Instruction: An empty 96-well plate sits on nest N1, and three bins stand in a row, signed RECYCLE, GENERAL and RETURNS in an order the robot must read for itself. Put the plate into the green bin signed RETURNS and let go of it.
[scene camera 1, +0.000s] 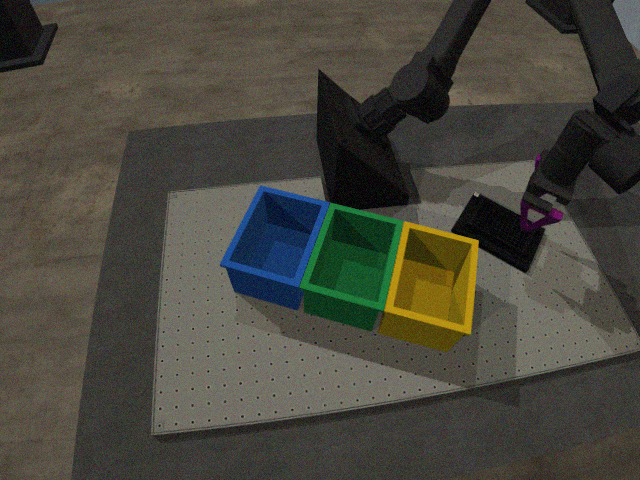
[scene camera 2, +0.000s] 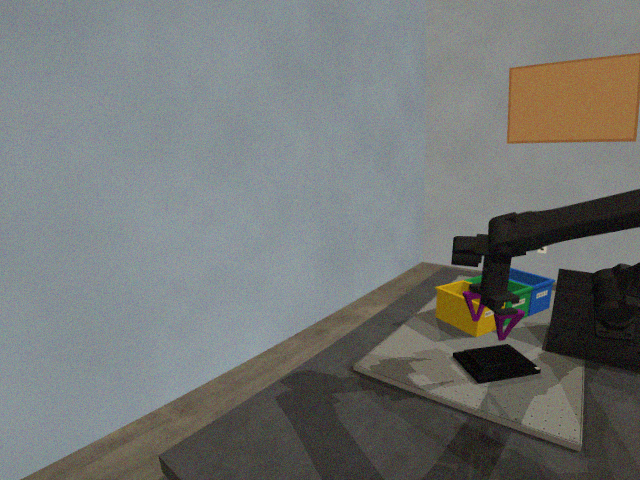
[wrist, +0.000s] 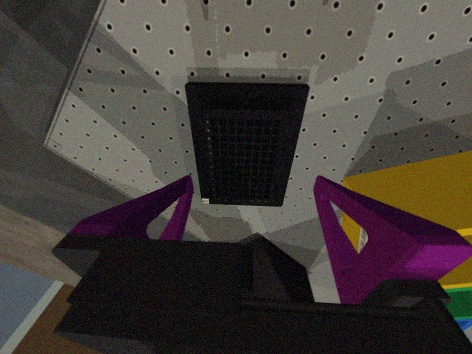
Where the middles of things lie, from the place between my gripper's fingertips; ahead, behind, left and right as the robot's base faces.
I see the black 96-well plate (scene camera 1: 490, 221) 20 mm behind my hand, 10 mm to the right of it and 70 mm below it. Round my hand: black nest (scene camera 1: 484, 244) 20 mm behind, 10 mm to the right, 90 mm below.
